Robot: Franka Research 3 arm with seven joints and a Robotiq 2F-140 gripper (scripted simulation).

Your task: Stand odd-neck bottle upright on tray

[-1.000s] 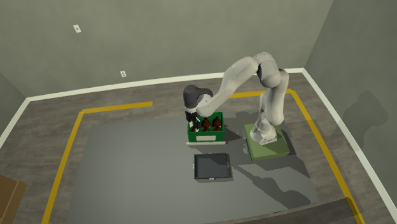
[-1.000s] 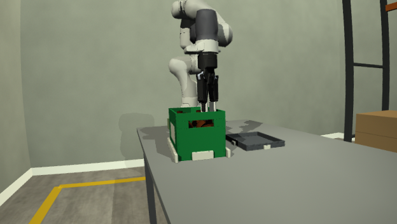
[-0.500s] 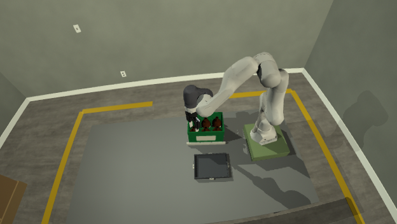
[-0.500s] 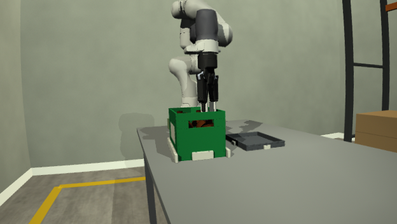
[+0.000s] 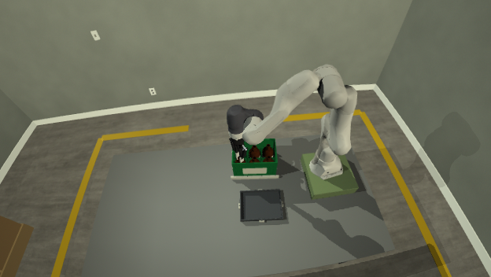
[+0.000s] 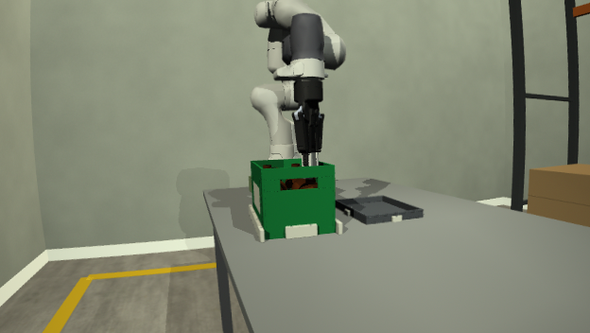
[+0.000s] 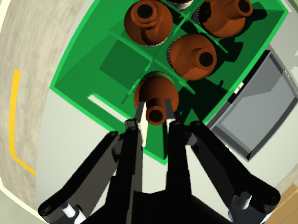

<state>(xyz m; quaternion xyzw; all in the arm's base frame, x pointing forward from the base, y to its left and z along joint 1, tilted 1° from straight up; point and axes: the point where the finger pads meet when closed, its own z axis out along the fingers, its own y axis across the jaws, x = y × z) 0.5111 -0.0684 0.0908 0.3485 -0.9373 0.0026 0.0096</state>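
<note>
Now: the green crate 90 mm below my hand, 90 mm behind it and 40 mm to the right of it. Also, from my hand: dark grey tray 260 mm to the left, 160 mm below, 100 mm behind.
</note>
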